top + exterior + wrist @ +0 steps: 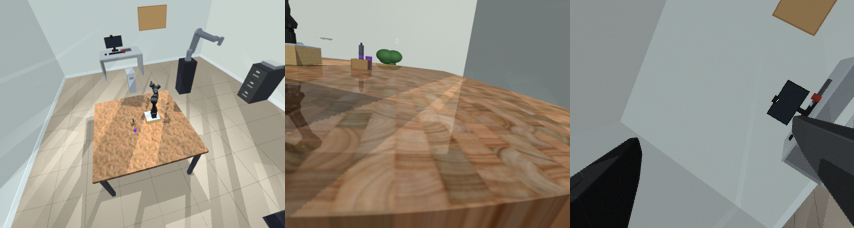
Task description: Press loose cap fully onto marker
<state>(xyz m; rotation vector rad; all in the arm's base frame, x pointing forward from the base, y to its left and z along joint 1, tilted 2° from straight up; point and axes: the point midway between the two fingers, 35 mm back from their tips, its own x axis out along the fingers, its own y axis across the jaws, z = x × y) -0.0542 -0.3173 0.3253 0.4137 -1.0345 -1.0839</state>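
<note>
Right now the purple cap is 350 mm ahead of my gripper tip, 490 mm to the left of it and 380 mm below it. Round my gripper tip: holder block (350 mm ahead, 350 mm to the left, 390 mm below).
</note>
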